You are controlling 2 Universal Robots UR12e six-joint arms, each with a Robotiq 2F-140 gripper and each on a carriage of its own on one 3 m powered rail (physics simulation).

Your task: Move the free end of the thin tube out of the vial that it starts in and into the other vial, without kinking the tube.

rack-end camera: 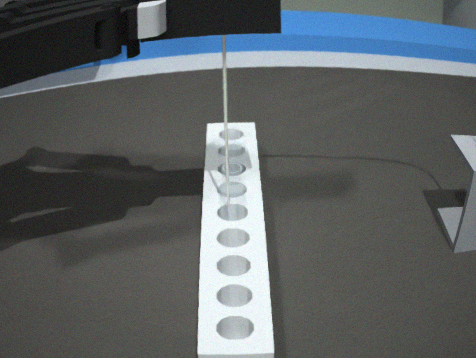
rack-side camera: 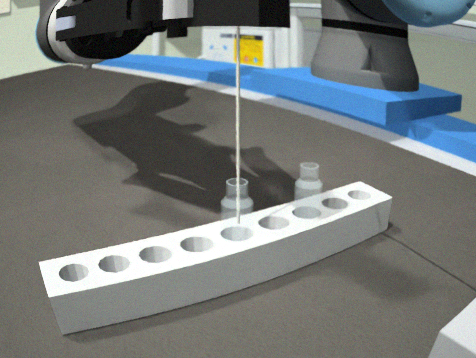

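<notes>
A white, slightly curved rack [rack-side camera: 165,290] [rack-end camera: 215,280] has a row of round holes. One clear vial [rack-side camera: 237,207] stands in its middle hole. The other clear vial [rack-side camera: 308,190] stands two holes along, toward the right end in the rack-side view. The thin pale tube [rack-side camera: 238,110] [rack-end camera: 225,100] hangs straight down from my right gripper [rack-side camera: 238,23] [rack-end camera: 223,31], which is shut on it high above the rack. The tube passes through the middle vial's mouth and its lower end shows inside that vial. No kink shows in the visible length. My left gripper is not in view.
A white angled piece [rack-side camera: 457,332] [rack-end camera: 465,210] stands at the right. A thin dark line [rack-side camera: 430,262] [rack-end camera: 350,158] runs over the table from the rack toward it. The blue rail [rack-side camera: 350,97] [rack-end camera: 360,35] runs behind the table.
</notes>
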